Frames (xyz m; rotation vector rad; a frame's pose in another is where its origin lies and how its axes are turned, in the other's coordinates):
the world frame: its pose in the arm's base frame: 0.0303 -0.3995 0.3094 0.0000 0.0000 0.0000
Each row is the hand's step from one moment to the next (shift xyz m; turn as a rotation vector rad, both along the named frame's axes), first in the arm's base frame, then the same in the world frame.
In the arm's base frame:
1: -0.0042 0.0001 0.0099 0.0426 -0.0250 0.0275
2: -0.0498 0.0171 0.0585 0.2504 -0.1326 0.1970
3: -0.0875 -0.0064 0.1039 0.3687 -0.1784 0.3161
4: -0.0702 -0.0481 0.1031 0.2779 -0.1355 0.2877
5: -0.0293 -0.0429 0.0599 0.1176 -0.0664 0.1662
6: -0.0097 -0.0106 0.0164 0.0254 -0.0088 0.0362
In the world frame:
1: -0.0042 0.0001 0.0099 0.0426 -0.0250 0.0275
2: -0.0498 0.0171 0.0585 0.2504 -0.1326 0.1970
3: -0.0875 -0.0064 0.1039 0.3687 -0.1784 0.3161
4: -0.0702 -0.0481 0.1031 0.2779 -0.1355 0.2877
5: -0.0293 -0.0429 0.0599 0.1176 -0.0664 0.1662
6: -0.0097 -0.0106 0.0164 0.0254 -0.0088 0.0362

